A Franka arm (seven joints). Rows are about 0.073 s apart.
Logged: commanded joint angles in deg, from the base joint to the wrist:
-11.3, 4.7, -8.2, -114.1, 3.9, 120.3, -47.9
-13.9, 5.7, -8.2, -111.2, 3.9, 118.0, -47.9
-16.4, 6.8, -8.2, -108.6, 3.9, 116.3, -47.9
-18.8, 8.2, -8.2, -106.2, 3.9, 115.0, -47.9
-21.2, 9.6, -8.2, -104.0, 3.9, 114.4, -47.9
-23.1, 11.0, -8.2, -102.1, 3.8, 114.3, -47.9
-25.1, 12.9, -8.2, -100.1, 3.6, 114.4, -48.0
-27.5, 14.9, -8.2, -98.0, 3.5, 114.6, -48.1
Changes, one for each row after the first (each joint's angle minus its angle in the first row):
-2.6, 1.0, 0.0, 2.9, 0.0, -2.3, 0.0
-5.1, 2.1, 0.0, 5.5, 0.0, -4.0, 0.0
-7.5, 3.5, 0.0, 7.9, 0.0, -5.3, 0.0
-9.9, 4.9, 0.0, 10.1, 0.0, -5.9, 0.0
-11.8, 6.3, 0.0, 12.0, -0.1, -6.0, 0.0
-13.8, 8.2, 0.0, 14.0, -0.3, -5.9, -0.1
-16.2, 10.2, 0.0, 16.1, -0.4, -5.7, -0.2

